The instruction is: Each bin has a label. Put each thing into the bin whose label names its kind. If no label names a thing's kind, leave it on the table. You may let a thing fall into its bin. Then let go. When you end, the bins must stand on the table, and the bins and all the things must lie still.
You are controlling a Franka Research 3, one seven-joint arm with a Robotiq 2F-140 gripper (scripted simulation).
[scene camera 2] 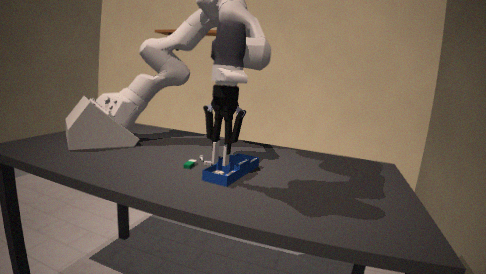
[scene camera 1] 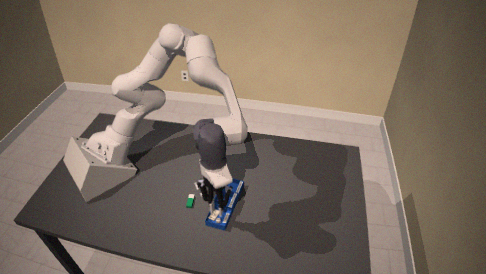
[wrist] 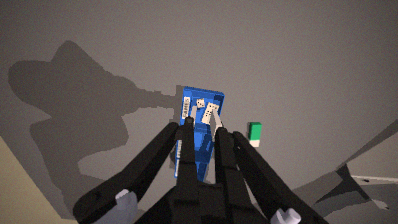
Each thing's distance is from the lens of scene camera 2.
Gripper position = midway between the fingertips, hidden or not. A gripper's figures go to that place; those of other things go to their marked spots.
gripper [scene camera 2: 220,163]: 0.88 m
blue bin [scene camera 2: 239,165]: 0.91 m
